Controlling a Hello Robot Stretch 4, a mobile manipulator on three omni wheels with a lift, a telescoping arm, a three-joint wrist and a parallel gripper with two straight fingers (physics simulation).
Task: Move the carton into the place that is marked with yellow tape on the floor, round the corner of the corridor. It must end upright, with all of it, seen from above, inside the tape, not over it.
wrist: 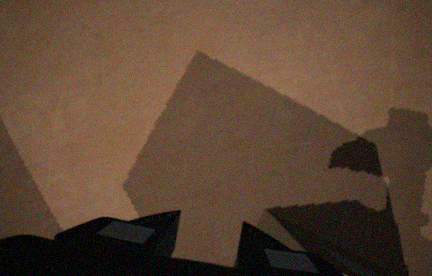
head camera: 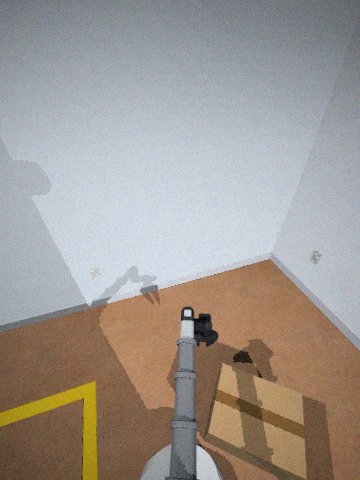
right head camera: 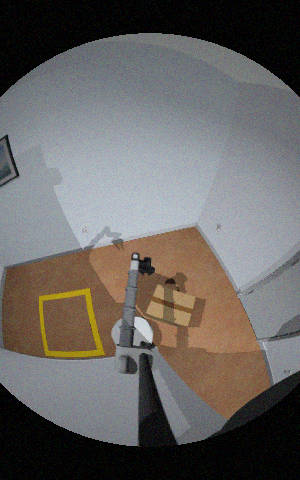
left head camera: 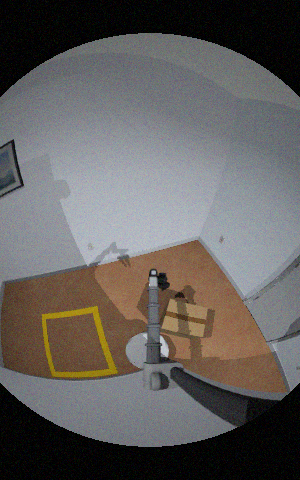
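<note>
The carton is a tan box with a brown tape strip across its top. It stands flat on the floor to the right of the arm, turned at an angle and outside the tape. The yellow tape rectangle lies on the floor left of the arm. My gripper is partly open and empty, above the floor beyond the carton's far left corner and apart from it. In the wrist view its fingers stand apart over shadowed floor.
The far wall meets the right wall in a corner beyond the carton. A door is at the right. The white base stands between the tape and the carton. A framed picture hangs on the left.
</note>
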